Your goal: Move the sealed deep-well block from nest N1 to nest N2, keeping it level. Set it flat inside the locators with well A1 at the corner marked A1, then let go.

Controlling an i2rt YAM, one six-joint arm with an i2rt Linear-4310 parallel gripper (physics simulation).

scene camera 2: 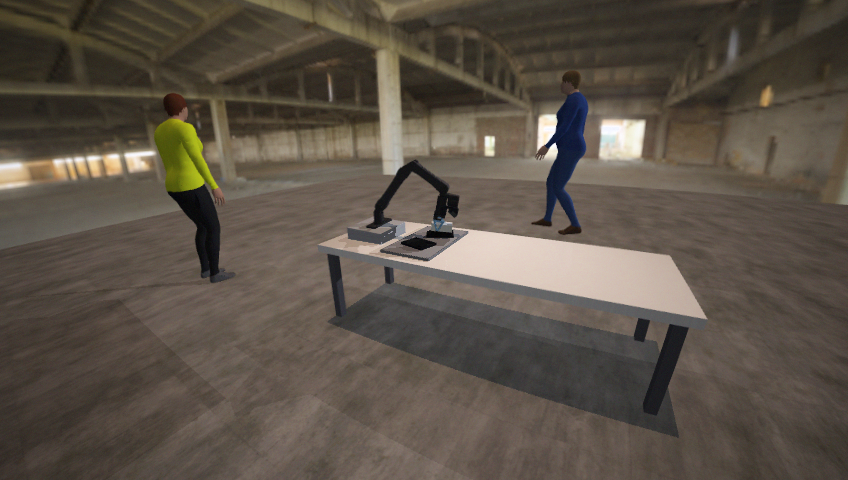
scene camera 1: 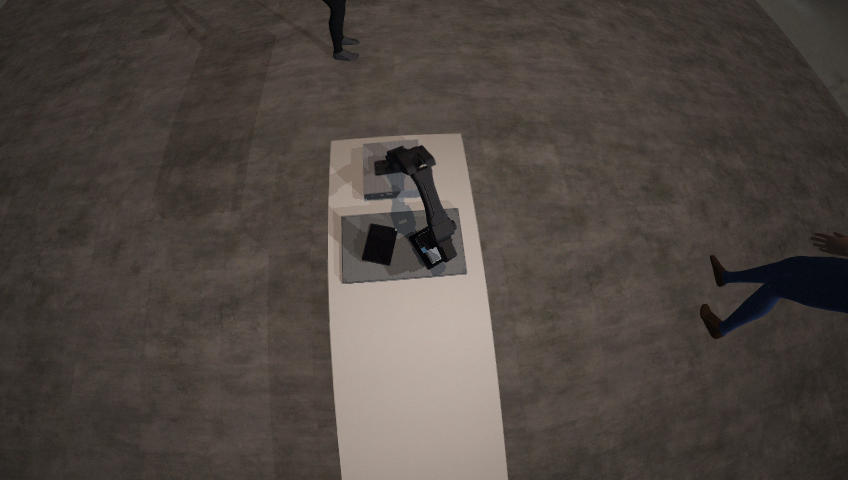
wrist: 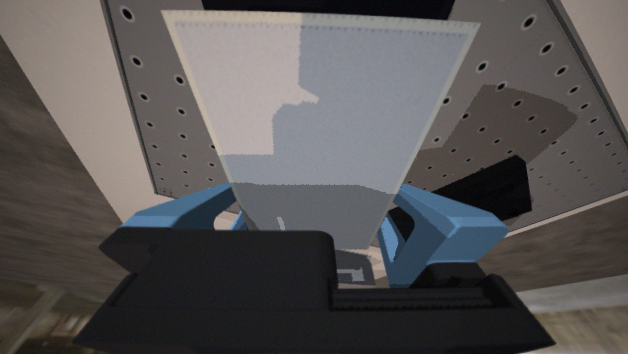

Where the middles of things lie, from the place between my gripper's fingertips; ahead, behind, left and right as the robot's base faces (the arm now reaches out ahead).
I see the pale grey block (wrist: pixel 316 119) 30 mm ahead of my hand, 20 mm above it and 10 mm to the left of it. The rest, counted from my hand: grey perforated plate (scene camera 1: pixel 406 262) 120 mm to the right, 40 mm below, 10 mm behind.
